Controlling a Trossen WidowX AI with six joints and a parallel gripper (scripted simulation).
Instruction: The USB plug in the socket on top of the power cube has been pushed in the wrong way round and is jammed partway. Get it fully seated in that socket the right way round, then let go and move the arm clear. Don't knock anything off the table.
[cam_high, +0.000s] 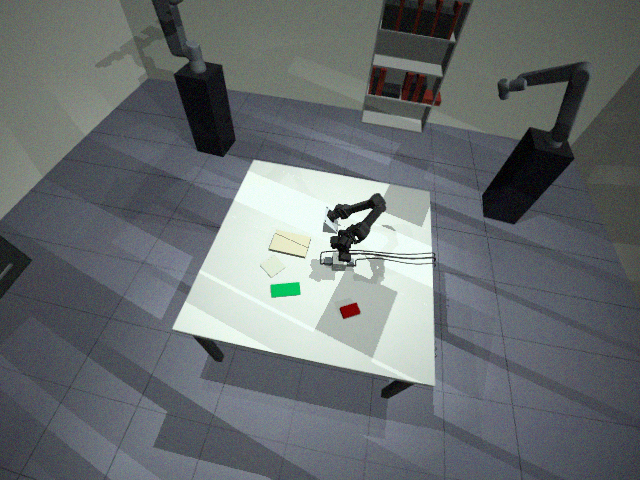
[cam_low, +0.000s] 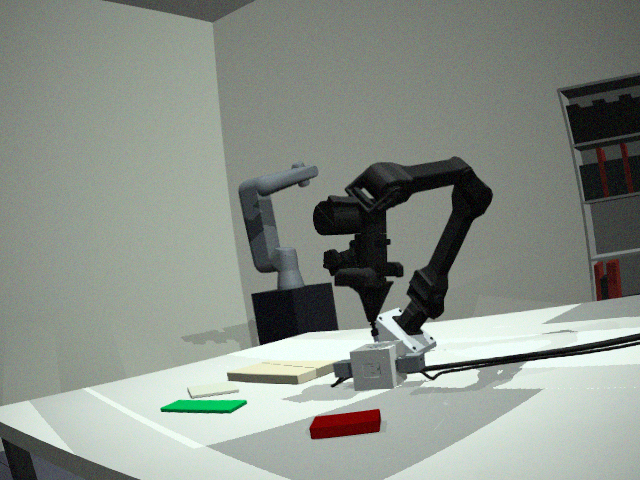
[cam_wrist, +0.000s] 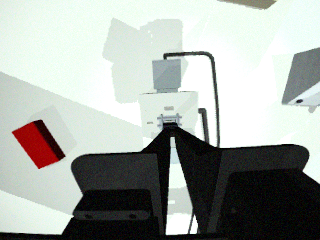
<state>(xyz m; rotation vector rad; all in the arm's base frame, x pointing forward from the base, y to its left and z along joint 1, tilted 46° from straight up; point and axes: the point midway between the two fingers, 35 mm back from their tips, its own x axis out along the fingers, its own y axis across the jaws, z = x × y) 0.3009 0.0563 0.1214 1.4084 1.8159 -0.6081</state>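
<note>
Right now my gripper tip is 20 mm above the dark USB plug. Round my gripper tip: green flat block: 240 mm ahead, 230 mm to the right, 120 mm below; tan board: 50 mm behind, 300 mm to the right, 110 mm below; red block: 250 mm ahead, 130 mm to the left, 110 mm below.
</note>
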